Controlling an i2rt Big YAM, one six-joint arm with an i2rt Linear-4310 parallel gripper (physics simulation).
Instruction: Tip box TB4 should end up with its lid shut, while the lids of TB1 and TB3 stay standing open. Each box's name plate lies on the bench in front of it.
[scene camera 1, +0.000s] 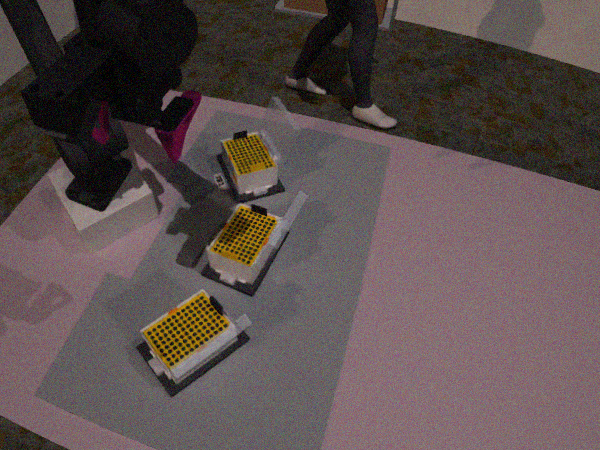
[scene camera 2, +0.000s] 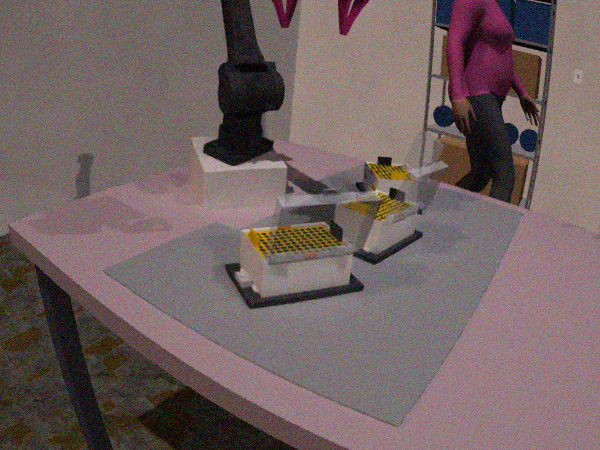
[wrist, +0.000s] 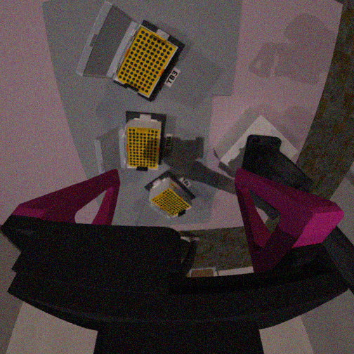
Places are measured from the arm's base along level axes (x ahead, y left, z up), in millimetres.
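Where they show: gripper, between the fingertips: (scene camera 1: 139, 150) (scene camera 2: 312, 30); arm's base, origin of its link: (scene camera 1: 100, 181) (scene camera 2: 238, 150).
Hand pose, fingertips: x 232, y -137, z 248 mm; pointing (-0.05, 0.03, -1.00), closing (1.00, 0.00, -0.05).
Things, the pixels of their centre, and the offset from my fingertips. Level surfaces: height alone.
- Tip box TB4, middle of its body: (scene camera 2: 371, 218) (scene camera 1: 239, 240) dy +122, dx +63, dz -299 mm
- TB1, middle of its body: (scene camera 2: 391, 169) (scene camera 1: 248, 151) dy +324, dx +8, dz -267 mm
- grey mat, height of its surface: dz -332 mm
- pink bench, height of its surface: dz -335 mm
Tip box TB4 (scene camera 1: 243, 235) (scene camera 2: 392, 230) (wrist: 143, 147) is the middle box; its clear lid (scene camera 1: 294, 207) (wrist: 99, 156) stands open. Its name plate (wrist: 168, 142) lies in shadow. TB3 (scene camera 1: 185, 332) (scene camera 2: 300, 270) (wrist: 146, 61) has its lid (scene camera 1: 242, 323) (wrist: 106, 42) standing open and its plate (wrist: 172, 77) in front. TB1 (scene camera 1: 250, 160) (wrist: 170, 201), the box at the far end, has its lid (scene camera 1: 285, 114) standing open and its plate (scene camera 1: 220, 181) (wrist: 185, 182) in front. My gripper (scene camera 1: 137, 146) (scene camera 2: 314, 29) (wrist: 176, 174) is open and empty, high above the bench and apart from the boxes.
The boxes stand on a grey mat (scene camera 1: 300, 375) (scene camera 2: 350, 350) on the pink bench (scene camera 1: 475, 300) (scene camera 2: 550, 300). The arm's base stands on a white block (scene camera 1: 120, 220) (scene camera 2: 245, 185) (wrist: 260, 127). A person (scene camera 1: 360, 55) (scene camera 2: 482, 65) is beyond the bench, before a shelf rack (scene camera 2: 545, 115).
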